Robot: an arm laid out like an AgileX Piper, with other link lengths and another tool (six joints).
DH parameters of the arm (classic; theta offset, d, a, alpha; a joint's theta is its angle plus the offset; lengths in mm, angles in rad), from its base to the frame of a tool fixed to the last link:
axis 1: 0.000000 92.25 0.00 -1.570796
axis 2: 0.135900 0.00 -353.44 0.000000
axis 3: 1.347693 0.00 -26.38 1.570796
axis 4: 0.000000 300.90 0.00 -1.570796
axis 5: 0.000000 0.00 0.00 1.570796
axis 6: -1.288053 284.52 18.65 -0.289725
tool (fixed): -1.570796 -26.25 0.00 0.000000
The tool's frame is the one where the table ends.
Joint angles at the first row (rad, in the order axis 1, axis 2, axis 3, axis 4, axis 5, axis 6):
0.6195 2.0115 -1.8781 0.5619 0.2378 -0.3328
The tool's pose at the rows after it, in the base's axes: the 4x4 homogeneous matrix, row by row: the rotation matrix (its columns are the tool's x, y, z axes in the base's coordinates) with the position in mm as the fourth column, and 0 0 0 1 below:
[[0.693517 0.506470 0.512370 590.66], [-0.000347 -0.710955 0.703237 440.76], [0.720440 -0.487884 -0.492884 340.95], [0 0 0 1]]
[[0.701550 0.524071 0.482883 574.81], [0.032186 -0.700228 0.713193 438.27], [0.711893 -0.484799 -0.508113 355.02], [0 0 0 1]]
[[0.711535 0.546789 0.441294 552.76], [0.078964 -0.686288 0.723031 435.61], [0.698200 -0.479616 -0.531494 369.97], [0 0 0 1]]
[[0.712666 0.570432 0.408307 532.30], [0.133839 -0.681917 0.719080 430.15], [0.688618 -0.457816 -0.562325 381.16], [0 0 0 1]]
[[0.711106 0.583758 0.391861 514.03], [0.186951 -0.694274 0.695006 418.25], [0.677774 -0.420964 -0.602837 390.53], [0 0 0 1]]
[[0.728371 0.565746 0.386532 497.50], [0.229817 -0.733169 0.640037 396.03], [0.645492 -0.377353 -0.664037 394.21], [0 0 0 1]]
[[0.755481 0.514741 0.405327 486.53], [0.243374 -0.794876 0.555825 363.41], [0.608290 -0.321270 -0.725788 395.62], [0 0 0 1]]
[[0.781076 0.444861 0.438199 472.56], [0.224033 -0.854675 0.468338 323.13], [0.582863 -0.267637 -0.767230 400.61], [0 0 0 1]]
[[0.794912 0.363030 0.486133 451.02], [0.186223 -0.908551 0.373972 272.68], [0.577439 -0.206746 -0.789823 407.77], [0 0 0 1]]
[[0.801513 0.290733 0.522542 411.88], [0.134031 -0.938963 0.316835 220.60], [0.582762 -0.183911 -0.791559 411.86], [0 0 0 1]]
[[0.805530 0.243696 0.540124 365.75], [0.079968 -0.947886 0.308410 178.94], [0.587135 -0.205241 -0.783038 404.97], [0 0 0 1]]
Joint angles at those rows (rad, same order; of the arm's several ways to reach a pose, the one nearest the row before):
0.6137 1.9897 -1.8821 0.5574 0.2955 -0.3328
0.6119 1.9525 -1.8840 0.5535 0.3618 -0.3328
0.6119 1.9072 -1.8859 0.5483 0.4485 -0.3328
0.6119 1.8648 -1.8860 0.5250 0.5307 -0.3328
0.6119 1.8199 -1.8860 0.4621 0.6131 -0.3068
0.6119 1.7717 -1.8878 0.3476 0.7158 -0.2293
0.6119 1.7234 -1.8859 0.2017 0.8155 -0.1262
0.6119 1.6526 -1.8505 0.0648 0.8919 -0.0270
0.6119 1.5438 -1.7623 -0.0757 0.9419 0.0662
0.6119 1.3825 -1.6084 -0.1707 0.9608 0.1495
0.6119 1.2077 -1.4323 -0.2084 0.9547 0.2173

